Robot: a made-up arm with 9 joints. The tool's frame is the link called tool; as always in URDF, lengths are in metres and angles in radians. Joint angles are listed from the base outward. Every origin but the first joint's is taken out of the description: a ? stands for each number. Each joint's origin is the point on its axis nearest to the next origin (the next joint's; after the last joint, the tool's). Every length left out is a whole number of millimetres.
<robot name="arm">
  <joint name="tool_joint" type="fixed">
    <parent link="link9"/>
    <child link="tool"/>
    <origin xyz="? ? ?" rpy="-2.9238 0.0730 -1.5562"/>
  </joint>
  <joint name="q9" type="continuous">
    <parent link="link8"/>
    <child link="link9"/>
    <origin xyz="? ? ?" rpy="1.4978 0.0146 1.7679"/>
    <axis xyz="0 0 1"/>
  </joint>
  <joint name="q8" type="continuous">
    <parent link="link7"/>
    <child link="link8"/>
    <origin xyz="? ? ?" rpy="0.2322 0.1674 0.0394"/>
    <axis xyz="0 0 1"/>
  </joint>
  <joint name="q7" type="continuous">
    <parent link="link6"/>
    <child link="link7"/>
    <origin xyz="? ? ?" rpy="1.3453 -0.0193 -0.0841"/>
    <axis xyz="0 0 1"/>
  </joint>
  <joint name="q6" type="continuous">
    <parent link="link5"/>
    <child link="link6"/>
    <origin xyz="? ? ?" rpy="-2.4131 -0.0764 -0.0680"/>
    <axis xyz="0 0 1"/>
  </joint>
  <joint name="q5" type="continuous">
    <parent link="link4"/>
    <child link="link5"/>
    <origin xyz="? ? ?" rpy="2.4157 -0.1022 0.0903"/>
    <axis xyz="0 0 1"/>
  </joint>
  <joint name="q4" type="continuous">
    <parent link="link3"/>
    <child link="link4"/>
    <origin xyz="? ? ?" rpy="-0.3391 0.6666 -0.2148"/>
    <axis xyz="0 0 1"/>
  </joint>
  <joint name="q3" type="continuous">
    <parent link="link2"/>
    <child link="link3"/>
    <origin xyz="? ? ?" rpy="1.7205 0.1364 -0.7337"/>
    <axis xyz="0 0 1"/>
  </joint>
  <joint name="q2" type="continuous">
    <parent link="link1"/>
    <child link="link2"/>
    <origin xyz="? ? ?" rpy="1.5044 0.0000 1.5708"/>
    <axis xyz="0 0 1"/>
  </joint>
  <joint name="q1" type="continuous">
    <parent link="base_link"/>
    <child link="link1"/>
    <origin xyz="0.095 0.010 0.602" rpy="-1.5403 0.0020 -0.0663"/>
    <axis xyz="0 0 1"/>
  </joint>
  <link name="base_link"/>
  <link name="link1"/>
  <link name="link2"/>
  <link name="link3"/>
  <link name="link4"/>
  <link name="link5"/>
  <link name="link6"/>
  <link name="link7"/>
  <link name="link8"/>
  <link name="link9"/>
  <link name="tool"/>
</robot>
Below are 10 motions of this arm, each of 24 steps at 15 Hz.
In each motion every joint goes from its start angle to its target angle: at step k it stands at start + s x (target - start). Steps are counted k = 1, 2, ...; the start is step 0. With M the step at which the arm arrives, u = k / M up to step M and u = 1 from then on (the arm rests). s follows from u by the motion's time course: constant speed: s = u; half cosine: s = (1 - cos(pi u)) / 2; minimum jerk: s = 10 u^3 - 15 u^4 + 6 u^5.
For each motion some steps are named. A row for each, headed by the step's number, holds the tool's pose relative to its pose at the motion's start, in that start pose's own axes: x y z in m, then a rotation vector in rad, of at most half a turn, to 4 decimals.
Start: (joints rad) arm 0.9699 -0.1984 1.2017 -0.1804 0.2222 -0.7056 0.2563 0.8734 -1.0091
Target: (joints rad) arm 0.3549 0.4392 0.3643 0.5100 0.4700 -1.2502 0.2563 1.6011 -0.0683
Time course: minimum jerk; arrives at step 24
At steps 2, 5, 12, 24:
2: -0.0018 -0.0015 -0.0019 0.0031 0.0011 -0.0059
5: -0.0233 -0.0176 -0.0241 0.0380 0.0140 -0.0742
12: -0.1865 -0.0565 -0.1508 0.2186 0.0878 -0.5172
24: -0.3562 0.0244 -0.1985 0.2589 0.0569 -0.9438

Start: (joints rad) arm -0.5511 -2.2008 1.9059 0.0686 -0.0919 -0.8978 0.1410 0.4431 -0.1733
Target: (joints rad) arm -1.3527 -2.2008 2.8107 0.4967 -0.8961 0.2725 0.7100 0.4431 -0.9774
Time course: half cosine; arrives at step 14
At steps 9, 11, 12, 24:
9: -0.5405 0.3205 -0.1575 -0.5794 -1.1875 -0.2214
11: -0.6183 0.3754 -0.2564 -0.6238 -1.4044 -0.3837
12: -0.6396 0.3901 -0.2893 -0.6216 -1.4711 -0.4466
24: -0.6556 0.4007 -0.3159 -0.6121 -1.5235 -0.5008

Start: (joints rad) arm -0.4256 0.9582 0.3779 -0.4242 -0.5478 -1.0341 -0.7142 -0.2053 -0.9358
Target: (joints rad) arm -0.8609 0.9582 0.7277 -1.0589 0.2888 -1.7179 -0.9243 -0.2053 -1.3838
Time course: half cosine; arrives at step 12
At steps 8, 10, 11, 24:
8: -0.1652 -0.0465 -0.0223 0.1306 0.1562 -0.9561
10: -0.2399 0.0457 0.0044 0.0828 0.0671 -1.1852
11: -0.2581 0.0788 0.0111 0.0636 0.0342 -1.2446
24: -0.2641 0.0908 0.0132 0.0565 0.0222 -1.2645

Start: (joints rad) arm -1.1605 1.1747 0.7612 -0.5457 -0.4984 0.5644 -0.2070 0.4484 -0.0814
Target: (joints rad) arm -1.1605 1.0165 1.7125 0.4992 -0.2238 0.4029 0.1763 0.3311 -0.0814
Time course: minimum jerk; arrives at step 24
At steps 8, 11, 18, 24:
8: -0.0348 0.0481 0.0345 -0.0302 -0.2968 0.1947
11: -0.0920 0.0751 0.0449 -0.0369 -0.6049 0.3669
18: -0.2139 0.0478 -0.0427 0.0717 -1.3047 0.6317
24: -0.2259 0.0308 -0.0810 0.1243 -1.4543 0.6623

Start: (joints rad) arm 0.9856 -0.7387 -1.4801 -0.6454 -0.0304 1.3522 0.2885 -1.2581 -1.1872
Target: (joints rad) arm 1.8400 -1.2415 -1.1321 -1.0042 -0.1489 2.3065 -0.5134 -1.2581 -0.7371
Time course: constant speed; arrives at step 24
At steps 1, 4, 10, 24:
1: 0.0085 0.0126 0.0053 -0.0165 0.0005 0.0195
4: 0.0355 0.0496 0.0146 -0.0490 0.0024 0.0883
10: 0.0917 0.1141 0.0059 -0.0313 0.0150 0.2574
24: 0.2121 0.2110 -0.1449 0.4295 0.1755 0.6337

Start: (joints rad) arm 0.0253 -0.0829 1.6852 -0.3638 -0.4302 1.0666 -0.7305 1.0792 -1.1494
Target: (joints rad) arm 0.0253 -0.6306 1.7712 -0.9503 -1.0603 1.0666 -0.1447 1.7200 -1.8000
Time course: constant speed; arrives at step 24
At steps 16, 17, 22, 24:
16: 0.3448 0.0679 -0.3055 0.1215 0.7274 0.3524
17: 0.3599 0.0770 -0.3326 0.1340 0.7783 0.3766
22: 0.4131 0.1301 -0.4768 0.2020 1.0414 0.4973
24: 0.4228 0.1543 -0.5367 0.2313 1.1505 0.5442

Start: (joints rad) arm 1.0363 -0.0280 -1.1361 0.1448 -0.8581 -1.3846 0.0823 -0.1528 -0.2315
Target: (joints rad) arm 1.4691 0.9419 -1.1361 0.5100 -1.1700 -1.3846 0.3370 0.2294 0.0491
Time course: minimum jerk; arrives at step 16
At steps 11, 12, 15, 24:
11: 0.1178 -0.0389 -0.0409 -0.0500 0.0801 0.1652
12: 0.1145 -0.0514 -0.0486 -0.0371 0.0616 0.1663
15: 0.1062 -0.0700 -0.0601 -0.0165 0.0321 0.1608
24: 0.1060 -0.0704 -0.0604 -0.0160 0.0314 0.1606

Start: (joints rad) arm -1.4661 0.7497 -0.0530 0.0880 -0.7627 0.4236 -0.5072 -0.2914 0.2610
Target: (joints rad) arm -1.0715 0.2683 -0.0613 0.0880 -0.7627 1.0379 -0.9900 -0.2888 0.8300
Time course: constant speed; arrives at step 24
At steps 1, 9, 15, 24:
1: -0.0110 0.0035 0.0069 -0.0024 -0.0120 -0.0117
9: -0.0864 0.0345 0.0498 -0.0164 -0.0758 -0.0964
15: -0.1271 0.0601 0.0717 -0.0268 -0.0851 -0.1557
24: -0.1633 0.1013 0.0963 -0.0549 -0.0397 -0.2530

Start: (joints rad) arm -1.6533 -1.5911 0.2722 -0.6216 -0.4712 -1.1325 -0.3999 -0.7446 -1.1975
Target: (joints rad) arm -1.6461 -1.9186 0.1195 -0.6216 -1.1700 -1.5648 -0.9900 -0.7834 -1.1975
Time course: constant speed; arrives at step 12
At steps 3, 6, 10, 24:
3: -0.0574 -0.0404 -0.0037 0.1142 -0.1636 0.0168
6: -0.1081 -0.0802 -0.0198 0.2249 -0.3163 0.0329
10: -0.1627 -0.1294 -0.0558 0.3656 -0.5014 0.0517
24: -0.1839 -0.1516 -0.0780 0.4324 -0.5857 0.0593

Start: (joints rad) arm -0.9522 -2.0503 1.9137 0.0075 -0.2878 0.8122 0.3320 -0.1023 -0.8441
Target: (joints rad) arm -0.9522 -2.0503 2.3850 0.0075 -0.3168 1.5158 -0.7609 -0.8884 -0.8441
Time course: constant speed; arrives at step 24
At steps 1, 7, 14, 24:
1: -0.0294 -0.0139 0.0057 0.0335 -0.0870 0.0082
7: -0.1863 -0.0935 -0.0177 0.2347 -0.6075 0.1160
14: -0.2757 -0.1778 -0.1272 0.4734 -1.1884 0.3688
24: -0.1940 -0.2476 -0.2581 0.8311 -1.8824 0.9778

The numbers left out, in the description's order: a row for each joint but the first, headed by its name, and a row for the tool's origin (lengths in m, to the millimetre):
tool: 0.354 -0.070 0.000
q9: -0.283 -0.072 0.000
q8: -0.076 -0.127 0.000
q7: 0.022 0.096 0.000
q6: -0.010 0.125 0.000
q5: 0.018 0.145 0.000
q4: 0.114 -0.012 0.000
q3: -0.169 -0.086 0.000
q2: 0.161 0.130 0.000

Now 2 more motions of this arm.
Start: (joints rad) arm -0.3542 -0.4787 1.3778 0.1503 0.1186 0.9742 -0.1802 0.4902 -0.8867
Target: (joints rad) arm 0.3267 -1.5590 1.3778 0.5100 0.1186 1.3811 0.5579 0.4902 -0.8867
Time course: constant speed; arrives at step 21
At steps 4, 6, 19, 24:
4: 0.0156 0.0408 -0.0199 -0.0072 -0.0832 0.0183
6: 0.0178 0.0607 -0.0281 -0.0077 -0.1327 0.0126
19: -0.0082 0.1713 -0.0665 0.0774 -0.4676 -0.2684
24: -0.0124 0.1844 -0.0703 0.1095 -0.5071 -0.3432

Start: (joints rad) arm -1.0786 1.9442 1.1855 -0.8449 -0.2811 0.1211 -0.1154 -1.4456 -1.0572
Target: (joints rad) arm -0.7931 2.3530 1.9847 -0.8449 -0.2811 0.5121 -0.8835 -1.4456 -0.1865
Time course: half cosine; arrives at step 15
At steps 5, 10, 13, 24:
5: -0.0001 0.0497 0.0183 0.0425 -0.1122 0.0574
10: 0.0227 0.1457 -0.0245 0.2346 -0.1320 0.1140
13: 0.0339 0.1912 -0.0646 0.3114 -0.0473 0.0944
24: 0.0355 0.2013 -0.0740 0.3243 -0.0232 0.0860

